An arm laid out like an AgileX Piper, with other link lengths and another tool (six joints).
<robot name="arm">
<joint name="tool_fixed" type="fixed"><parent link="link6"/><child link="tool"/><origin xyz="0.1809 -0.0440 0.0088" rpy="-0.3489 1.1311 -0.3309"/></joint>
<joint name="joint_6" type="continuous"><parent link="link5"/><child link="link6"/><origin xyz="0.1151 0.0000 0.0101"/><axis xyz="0.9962 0 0.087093"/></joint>
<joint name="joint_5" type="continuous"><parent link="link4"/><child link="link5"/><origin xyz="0.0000 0.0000 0.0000"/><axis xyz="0 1 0"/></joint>
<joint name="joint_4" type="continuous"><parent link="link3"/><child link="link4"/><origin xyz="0.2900 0.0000 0.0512"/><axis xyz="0.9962 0 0.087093"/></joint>
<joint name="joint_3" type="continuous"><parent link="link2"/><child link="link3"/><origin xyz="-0.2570 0.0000 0.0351"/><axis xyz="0 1 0"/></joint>
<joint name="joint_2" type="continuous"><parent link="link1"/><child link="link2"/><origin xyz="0.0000 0.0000 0.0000"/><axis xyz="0 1 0"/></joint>
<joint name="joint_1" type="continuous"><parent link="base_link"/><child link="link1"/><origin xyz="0.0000 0.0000 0.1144"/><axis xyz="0 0 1"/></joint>
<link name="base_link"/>
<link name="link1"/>
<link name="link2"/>
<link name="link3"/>
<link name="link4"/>
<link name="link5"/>
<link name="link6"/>
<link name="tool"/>
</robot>
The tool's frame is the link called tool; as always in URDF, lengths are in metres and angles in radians. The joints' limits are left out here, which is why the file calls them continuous.
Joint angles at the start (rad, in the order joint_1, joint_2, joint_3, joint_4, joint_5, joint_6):
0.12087 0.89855 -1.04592 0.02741 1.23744 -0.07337
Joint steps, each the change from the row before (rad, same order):
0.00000 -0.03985 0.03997 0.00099 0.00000 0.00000
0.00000 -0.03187 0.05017 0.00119 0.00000 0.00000
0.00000 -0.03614 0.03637 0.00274 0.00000 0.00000
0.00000 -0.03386 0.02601 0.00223 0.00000 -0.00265
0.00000 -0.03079 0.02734 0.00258 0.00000 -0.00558
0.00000 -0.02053 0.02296 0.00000 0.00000 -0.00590
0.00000 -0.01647 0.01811 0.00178 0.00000 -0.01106
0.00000 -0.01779 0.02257 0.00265 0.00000 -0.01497
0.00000 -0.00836 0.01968 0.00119 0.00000 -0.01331
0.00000 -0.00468 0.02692 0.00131 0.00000 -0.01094
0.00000 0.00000 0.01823 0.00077 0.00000 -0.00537
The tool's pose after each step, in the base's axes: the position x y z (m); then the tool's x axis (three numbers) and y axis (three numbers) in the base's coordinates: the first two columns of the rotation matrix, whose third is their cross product. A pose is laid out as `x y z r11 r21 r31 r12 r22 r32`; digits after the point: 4 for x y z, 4 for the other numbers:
0.2968 -0.0006 0.1720 -0.5770 -0.2607 -0.7740 -0.3069 0.9474 -0.0904
0.2870 -0.0015 0.1594 -0.5910 -0.2617 -0.7630 -0.3087 0.9473 -0.0858
0.2794 -0.0016 0.1537 -0.5913 -0.2600 -0.7634 -0.3093 0.9473 -0.0831
0.2738 -0.0017 0.1517 -0.5846 -0.2603 -0.7684 -0.3113 0.9466 -0.0839
0.2684 -0.0016 0.1481 -0.5804 -0.2634 -0.7705 -0.3160 0.9449 -0.0850
0.2643 -0.0021 0.1437 -0.5805 -0.2689 -0.7686 -0.3209 0.9431 -0.0876
0.2613 -0.0020 0.1403 -0.5784 -0.2778 -0.7670 -0.3301 0.9395 -0.0914
0.2576 -0.0017 0.1353 -0.5773 -0.2899 -0.7633 -0.3429 0.9345 -0.0956
0.2547 -0.0018 0.1292 -0.5815 -0.3020 -0.7554 -0.3547 0.9298 -0.0986
0.2503 -0.0020 0.1189 -0.5943 -0.3128 -0.7409 -0.3658 0.9256 -0.0973
0.2471 -0.0021 0.1112 -0.6058 -0.3186 -0.7290 -0.3719 0.9234 -0.0945

